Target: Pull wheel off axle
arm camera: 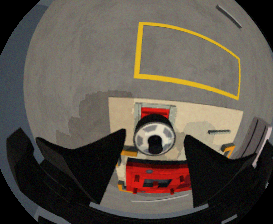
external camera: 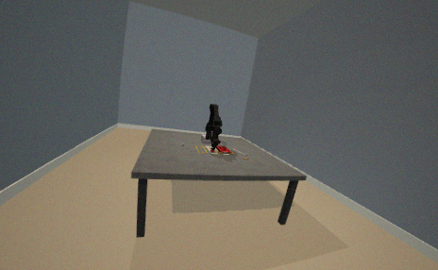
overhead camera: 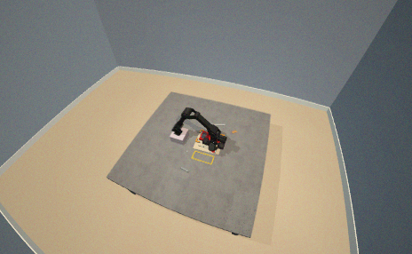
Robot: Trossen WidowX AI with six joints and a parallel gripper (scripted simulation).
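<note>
My gripper tip is now right at the wheel. Round my gripper tip: orange piece: 30 cm to the left, 11 cm ahead, 4 cm below; cream base plate: 9 cm to the left, 7 cm behind, 3 cm below; grey pin: 28 cm to the right, 14 cm behind, 3 cm below.
</note>
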